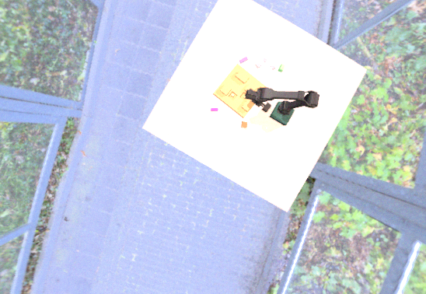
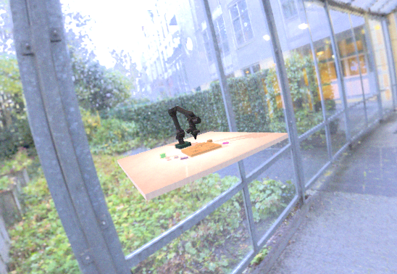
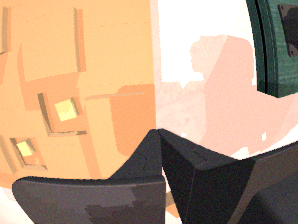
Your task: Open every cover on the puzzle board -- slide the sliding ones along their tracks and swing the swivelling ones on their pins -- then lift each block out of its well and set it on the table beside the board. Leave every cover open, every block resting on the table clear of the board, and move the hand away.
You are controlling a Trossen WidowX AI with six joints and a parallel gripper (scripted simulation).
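Now: gripper tip 13 cm short of the puzzle board, 6 cm to the left of it and 6 cm above it. The rest, counted from my gripper tip: lilac block: 20 cm ahead, 29 cm to the right, 7 cm below; then green block: 9 cm behind, 34 cm to the right, 6 cm below; then pink block: 26 cm ahead, 15 cm to the left, 8 cm below.
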